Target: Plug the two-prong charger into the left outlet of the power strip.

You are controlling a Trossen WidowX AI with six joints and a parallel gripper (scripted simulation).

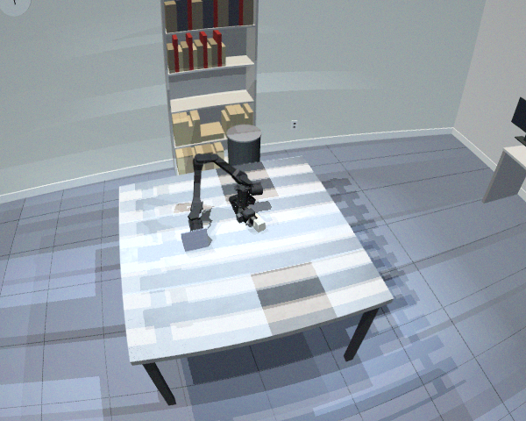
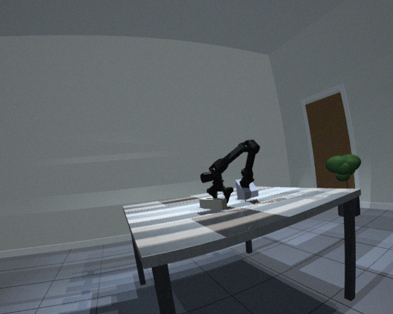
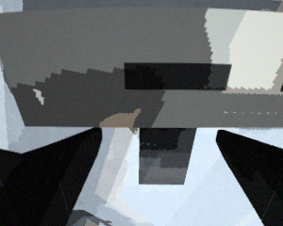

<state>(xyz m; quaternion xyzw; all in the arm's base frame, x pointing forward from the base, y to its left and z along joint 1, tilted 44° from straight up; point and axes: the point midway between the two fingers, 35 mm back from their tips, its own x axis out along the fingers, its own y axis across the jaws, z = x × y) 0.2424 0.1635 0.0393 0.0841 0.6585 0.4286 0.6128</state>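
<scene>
Now: gripper tip 2 cm short of the black two-prong charger, 1 cm to the right of it and 1 cm below it.
</scene>
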